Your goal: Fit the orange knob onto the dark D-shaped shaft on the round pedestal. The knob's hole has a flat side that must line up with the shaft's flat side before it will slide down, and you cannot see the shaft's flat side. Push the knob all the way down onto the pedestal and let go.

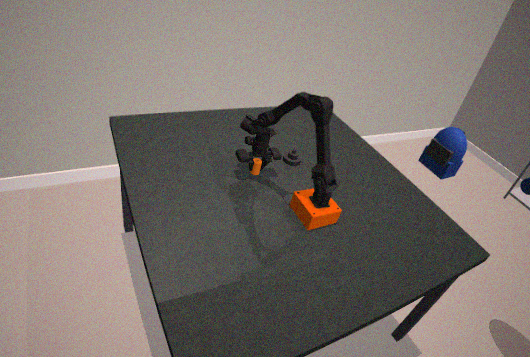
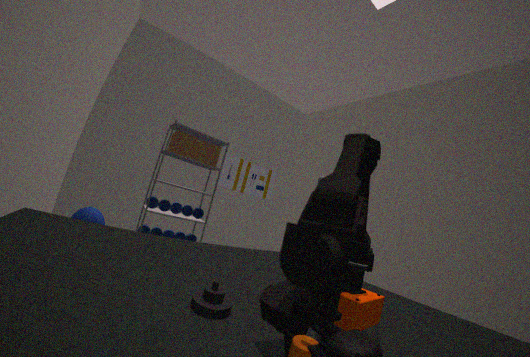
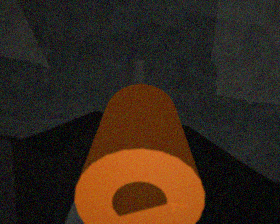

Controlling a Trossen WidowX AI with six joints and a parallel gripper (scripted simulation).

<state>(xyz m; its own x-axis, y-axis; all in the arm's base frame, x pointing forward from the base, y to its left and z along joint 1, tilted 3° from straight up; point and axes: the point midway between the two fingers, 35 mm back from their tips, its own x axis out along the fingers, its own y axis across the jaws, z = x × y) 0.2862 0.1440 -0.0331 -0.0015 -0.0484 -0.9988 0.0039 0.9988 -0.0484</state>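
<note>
My gripper tip is 60 mm short of the round pedestal, 210 mm to the left of it and 20 mm below it. From my gripper tip the other things lie so: orange knob 20 mm above.
</note>
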